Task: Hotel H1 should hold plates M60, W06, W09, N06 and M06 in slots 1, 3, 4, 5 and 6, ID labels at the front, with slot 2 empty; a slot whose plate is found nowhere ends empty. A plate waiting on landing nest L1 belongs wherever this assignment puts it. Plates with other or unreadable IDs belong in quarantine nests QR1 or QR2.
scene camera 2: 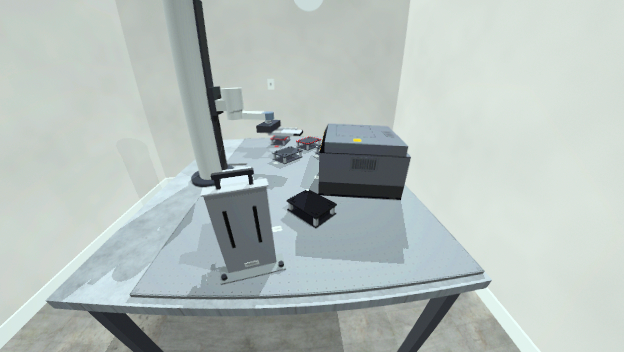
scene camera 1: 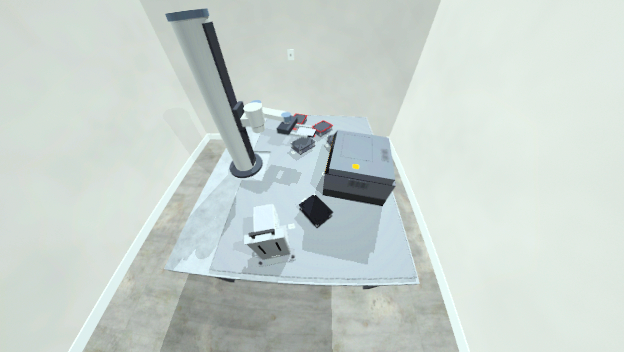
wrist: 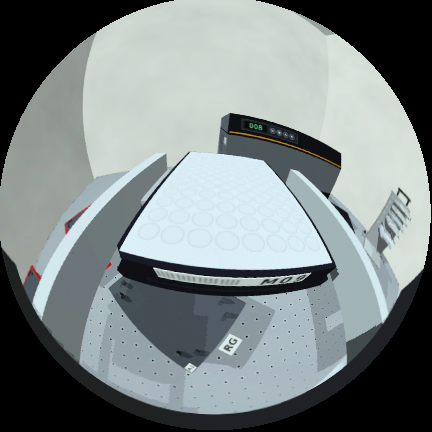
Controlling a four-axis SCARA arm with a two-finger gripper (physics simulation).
Scene:
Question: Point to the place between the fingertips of my gripper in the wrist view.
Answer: At 229,168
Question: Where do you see a grey instrument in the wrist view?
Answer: At 281,159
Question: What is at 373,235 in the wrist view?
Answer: A hotel H1.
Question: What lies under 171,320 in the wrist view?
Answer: A dark nest RG.

